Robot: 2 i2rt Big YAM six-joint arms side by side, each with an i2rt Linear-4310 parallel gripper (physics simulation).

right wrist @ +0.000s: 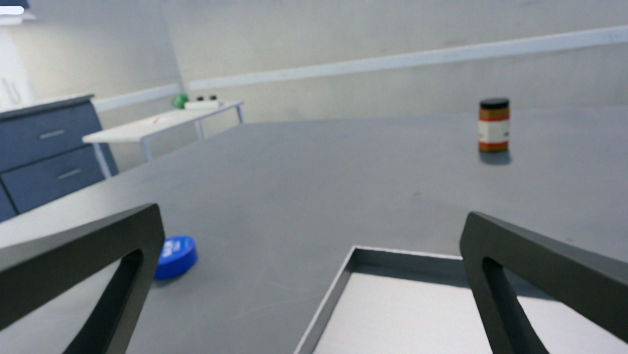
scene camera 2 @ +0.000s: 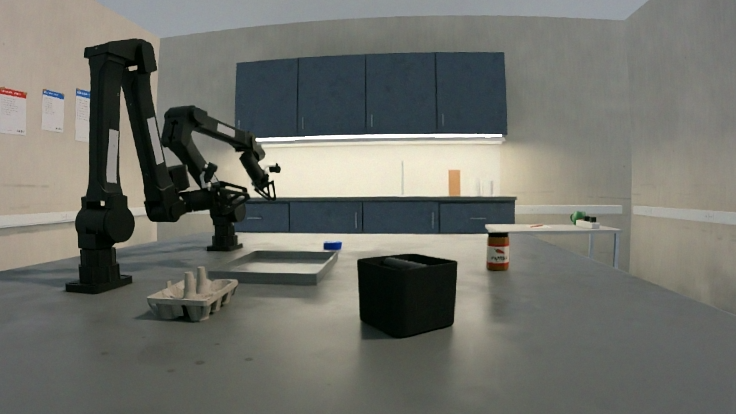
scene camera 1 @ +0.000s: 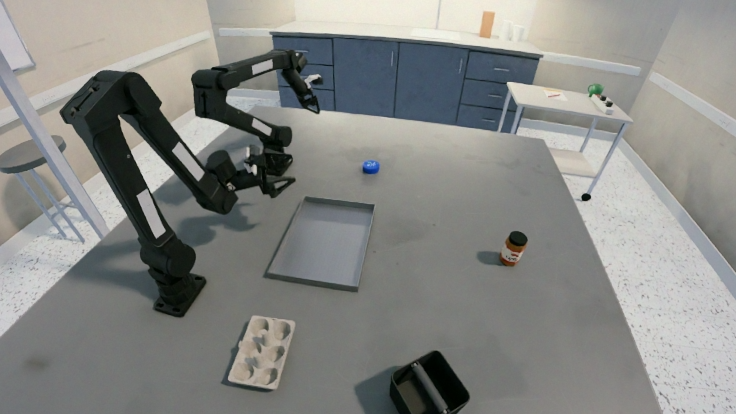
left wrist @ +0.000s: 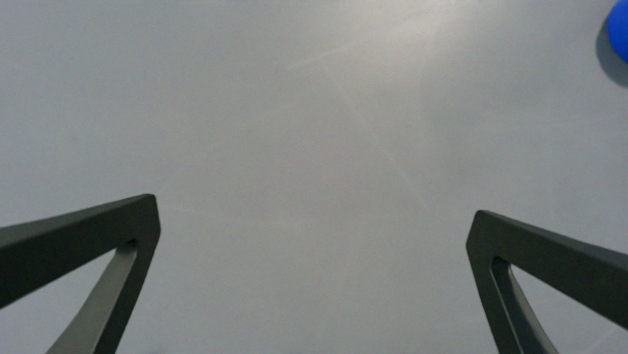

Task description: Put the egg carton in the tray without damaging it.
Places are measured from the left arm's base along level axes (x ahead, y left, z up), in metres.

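Where they show: left gripper, fingertip midpoint: (scene camera 2: 272, 200) (scene camera 1: 316, 109) (left wrist: 316, 220); right gripper, fingertip midpoint: (right wrist: 313, 224) (scene camera 2: 248, 192) (scene camera 1: 293, 167); left arm's base, origin of the base link: (scene camera 2: 225, 249) (scene camera 1: 277, 167); right arm's base, origin of the base link: (scene camera 2: 100, 286) (scene camera 1: 181, 294).
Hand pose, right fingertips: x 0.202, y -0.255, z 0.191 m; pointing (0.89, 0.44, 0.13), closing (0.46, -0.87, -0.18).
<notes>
Things, the pixels of their top centre, and the offset from my right fingertips.
- pale six-cup egg carton, middle of its top: (scene camera 2: 194, 269) (scene camera 1: 259, 342) 0.092 m ahead, 0.449 m right, 0.125 m down
- shallow grey tray, middle of its top: (scene camera 2: 280, 259) (scene camera 1: 327, 234) 0.116 m ahead, 0.078 m right, 0.166 m down
- blue round object, middle of its top: (right wrist: 167, 248) (scene camera 2: 332, 241) (scene camera 1: 371, 164) 0.161 m ahead, 0.327 m left, 0.166 m down
- black bin, middle of its top: (scene camera 2: 406, 260) (scene camera 1: 430, 386) 0.437 m ahead, 0.465 m right, 0.098 m down
- jar, middle of its top: (right wrist: 494, 100) (scene camera 2: 498, 231) (scene camera 1: 518, 237) 0.648 m ahead, 0.029 m right, 0.098 m down
A pale six-cup egg carton (scene camera 1: 263, 353) (scene camera 2: 193, 298) lies cups-up on the table at the front left, in front of the right arm's base. A shallow grey tray (scene camera 1: 311, 282) (scene camera 2: 288, 278) (right wrist: 327, 300) lies empty behind it, farther from scene camera 1. My right gripper (scene camera 1: 284, 187) (right wrist: 313, 224) is open and empty, level, above the table near the tray's far left corner and well away from the carton. My left gripper (scene camera 1: 312, 110) (left wrist: 316, 220) is open and empty, high over the far part of the table, pointing down.
A blue round object (scene camera 1: 370, 166) (scene camera 2: 332, 245) (left wrist: 620, 30) (right wrist: 176, 256) lies behind the tray. A black bin (scene camera 1: 398, 396) (scene camera 2: 404, 303) with a bar across its top stands at the front. A jar (scene camera 1: 513, 248) (scene camera 2: 497, 252) (right wrist: 494, 127) with a black lid stands to the right.
</notes>
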